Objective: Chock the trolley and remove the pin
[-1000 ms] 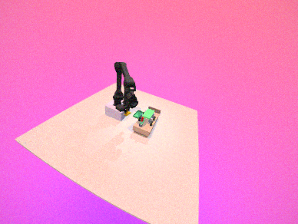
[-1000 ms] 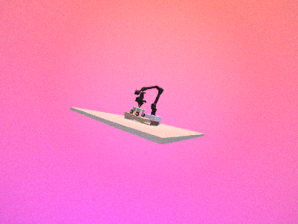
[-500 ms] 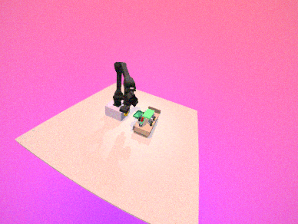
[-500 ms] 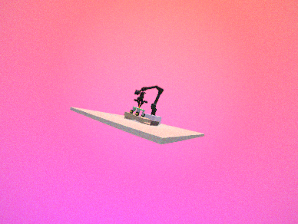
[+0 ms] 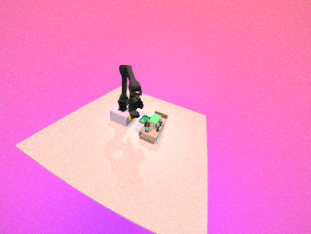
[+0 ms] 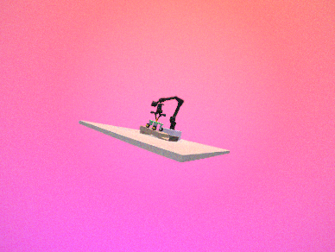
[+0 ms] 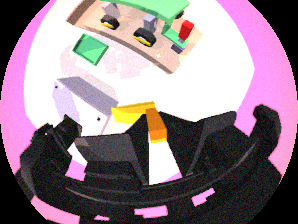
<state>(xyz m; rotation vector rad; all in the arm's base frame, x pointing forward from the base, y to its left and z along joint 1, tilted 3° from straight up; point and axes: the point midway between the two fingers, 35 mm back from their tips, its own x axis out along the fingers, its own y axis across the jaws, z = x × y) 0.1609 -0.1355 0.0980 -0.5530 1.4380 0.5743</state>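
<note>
Now: gripper tip 20 mm past the yellow chock, 10 mm to the right of it and 10 mm above it. The rest, counted from my gripper tip: trolley 160 mm ahead, 120 mm to the left, 70 mm below; red-headed stop pin 140 mm ahead, 20 mm to the left, 50 mm below.
</note>
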